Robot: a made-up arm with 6 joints. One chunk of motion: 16 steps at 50 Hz.
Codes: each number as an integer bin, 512 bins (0 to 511) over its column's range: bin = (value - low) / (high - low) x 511, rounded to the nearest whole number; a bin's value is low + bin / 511 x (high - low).
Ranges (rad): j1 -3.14..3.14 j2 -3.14..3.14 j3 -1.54..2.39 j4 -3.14..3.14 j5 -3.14..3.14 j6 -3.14..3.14
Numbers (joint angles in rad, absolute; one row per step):
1: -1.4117 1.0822 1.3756 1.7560 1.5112 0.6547
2: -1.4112 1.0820 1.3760 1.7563 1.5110 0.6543
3: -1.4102 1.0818 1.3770 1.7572 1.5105 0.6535
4: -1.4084 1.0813 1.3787 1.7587 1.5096 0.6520
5: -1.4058 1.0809 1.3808 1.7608 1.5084 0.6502
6: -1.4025 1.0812 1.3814 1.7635 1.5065 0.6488
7: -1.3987 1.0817 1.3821 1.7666 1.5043 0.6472
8: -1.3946 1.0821 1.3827 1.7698 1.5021 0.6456
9: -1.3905 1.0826 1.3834 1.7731 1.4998 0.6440
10: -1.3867 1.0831 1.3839 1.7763 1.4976 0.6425
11: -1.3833 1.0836 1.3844 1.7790 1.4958 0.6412
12: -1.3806 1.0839 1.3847 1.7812 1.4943 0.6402
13: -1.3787 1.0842 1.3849 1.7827 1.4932 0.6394
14: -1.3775 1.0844 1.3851 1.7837 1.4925 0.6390
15: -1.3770 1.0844 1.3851 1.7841 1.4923 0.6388
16: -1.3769 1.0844 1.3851 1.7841 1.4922 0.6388
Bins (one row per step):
1: 141 344 379 398 378 309
2: 141 344 379 398 378 309
3: 141 344 379 398 378 309
4: 141 343 380 399 378 309
5: 141 343 380 399 378 308
6: 141 343 380 399 378 308
7: 142 344 380 399 378 308
8: 142 344 380 400 378 308
9: 142 344 380 400 378 308
10: 143 344 380 400 377 308
11: 143 344 380 400 377 308
12: 143 344 380 400 377 308
13: 143 344 380 401 377 308
14: 143 344 380 401 377 307
15: 143 344 380 401 377 307
16: 143 344 380 401 377 307

